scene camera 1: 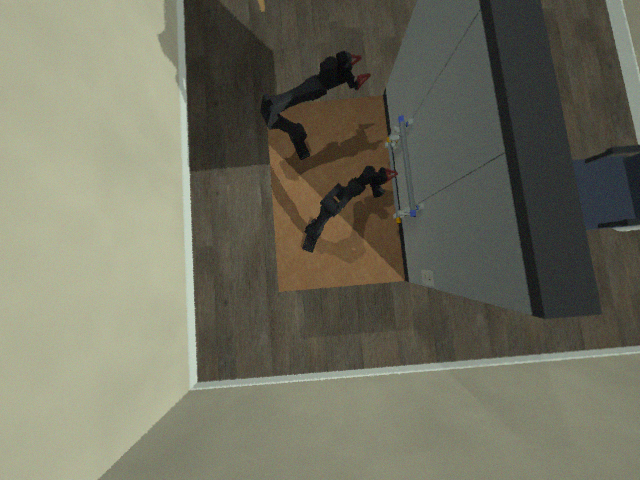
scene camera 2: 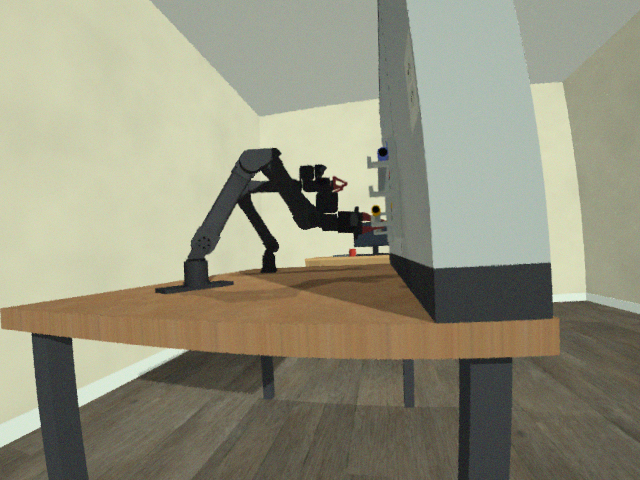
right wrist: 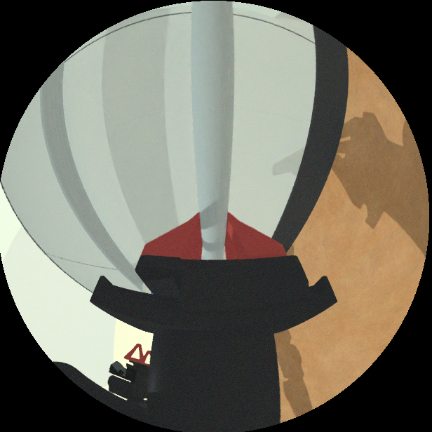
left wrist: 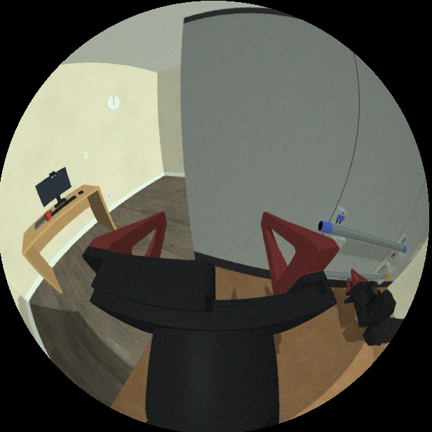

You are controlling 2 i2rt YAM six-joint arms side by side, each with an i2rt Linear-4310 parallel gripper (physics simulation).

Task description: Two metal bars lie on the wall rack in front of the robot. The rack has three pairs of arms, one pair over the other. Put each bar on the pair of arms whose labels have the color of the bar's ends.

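Places are measured from the left arm's base along level axes (x down, y back, z left), in centimetres.
Pixels of known places: left gripper, fingertip midpoint: (scene camera 1: 366, 66) (scene camera 2: 345, 186); right gripper, fingertip midpoint: (scene camera 1: 396, 174); left arm's base at its link origin: (scene camera 1: 299, 144) (scene camera 2: 269, 271); right arm's base at its link origin: (scene camera 1: 312, 235) (scene camera 2: 197, 288).
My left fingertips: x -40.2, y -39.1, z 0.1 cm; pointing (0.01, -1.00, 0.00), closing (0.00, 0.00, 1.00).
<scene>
Ahead of a thing's pixels: the offset from my left fingertips to its middle.
The blue-ended bar @(dx +9.2, dy -0.9, dz -48.8 cm) (scene camera 1: 407, 167) (scene camera 2: 382, 151) (left wrist: 367, 237) (right wrist: 70, 175) lies on the top pair of arms, beside blue labels. The middle arms (scene camera 2: 376, 193) have a red label and hold no bar. The yellow-ended bar @(dx +23.7, dy +1.6, dz -49.4 cm) (scene camera 1: 395, 195) (scene camera 2: 375, 209) (left wrist: 371, 276) (right wrist: 213, 125) is level, at the bottom arms beside the yellow label; whether it rests fully on them is hard to tell. My right gripper (scene camera 1: 395, 173) (scene camera 2: 382, 225) (right wrist: 213, 216) is shut on this bar between its ends. My left gripper (scene camera 1: 361, 69) (scene camera 2: 340, 183) (left wrist: 213, 216) is open and empty, away from the rack.
The grey wall panel (scene camera 1: 454, 155) (scene camera 2: 480, 155) (left wrist: 265, 125) stands behind the rack, on the wooden table (scene camera 1: 305, 273) (scene camera 2: 279, 335). A desk (left wrist: 70, 210) with a monitor (left wrist: 53, 186) and a red cup (left wrist: 48, 216) stands far off at the left in the left wrist view.
</scene>
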